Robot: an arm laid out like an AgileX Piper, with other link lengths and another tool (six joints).
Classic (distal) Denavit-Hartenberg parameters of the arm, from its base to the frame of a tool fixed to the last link. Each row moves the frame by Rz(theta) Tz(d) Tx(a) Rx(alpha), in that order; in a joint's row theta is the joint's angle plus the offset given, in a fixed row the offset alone. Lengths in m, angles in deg.
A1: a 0, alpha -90, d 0.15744, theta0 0
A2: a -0.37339, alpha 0, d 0, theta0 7.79
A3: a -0.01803, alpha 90, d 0, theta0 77.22
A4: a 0, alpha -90, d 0.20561, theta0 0
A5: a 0, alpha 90, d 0, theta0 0
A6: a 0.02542, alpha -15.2, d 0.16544, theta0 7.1
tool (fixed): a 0, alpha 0, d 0.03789, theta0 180
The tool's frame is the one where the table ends.
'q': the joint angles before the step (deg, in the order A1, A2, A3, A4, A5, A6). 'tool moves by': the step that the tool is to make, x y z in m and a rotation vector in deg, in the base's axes. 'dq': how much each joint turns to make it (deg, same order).
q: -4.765, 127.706, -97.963, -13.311, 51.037, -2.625
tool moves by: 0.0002, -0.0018, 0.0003, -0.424, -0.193, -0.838
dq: 0.004, -0.003, 0.010, -0.796, -0.006, 1.240
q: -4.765, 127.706, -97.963, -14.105, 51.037, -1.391
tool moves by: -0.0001, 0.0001, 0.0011, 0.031, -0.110, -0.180
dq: 0.005, -0.124, -0.023, 0.003, 0.075, 0.176
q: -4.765, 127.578, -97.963, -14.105, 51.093, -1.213
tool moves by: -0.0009, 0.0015, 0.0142, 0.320, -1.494, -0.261
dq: 0.002, -1.714, 0.002, 0.511, 0.257, 0.000
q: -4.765, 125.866, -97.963, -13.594, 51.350, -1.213
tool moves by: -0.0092, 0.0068, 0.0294, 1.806, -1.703, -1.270
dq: 0.004, -3.762, 0.007, 2.266, 2.262, 0.005
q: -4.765, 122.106, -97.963, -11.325, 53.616, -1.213
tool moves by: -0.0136, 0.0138, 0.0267, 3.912, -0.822, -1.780
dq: -0.005, -3.650, 0.003, 4.314, 3.192, 0.006
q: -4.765, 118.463, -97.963, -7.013, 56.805, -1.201
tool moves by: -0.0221, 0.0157, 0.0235, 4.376, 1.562, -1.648
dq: -0.002, -3.428, -0.004, 4.424, 5.380, 0.162
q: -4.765, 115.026, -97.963, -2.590, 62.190, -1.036
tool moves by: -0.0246, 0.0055, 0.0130, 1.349, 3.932, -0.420
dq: 0.003, -2.089, 0.011, 1.080, 6.112, 0.002
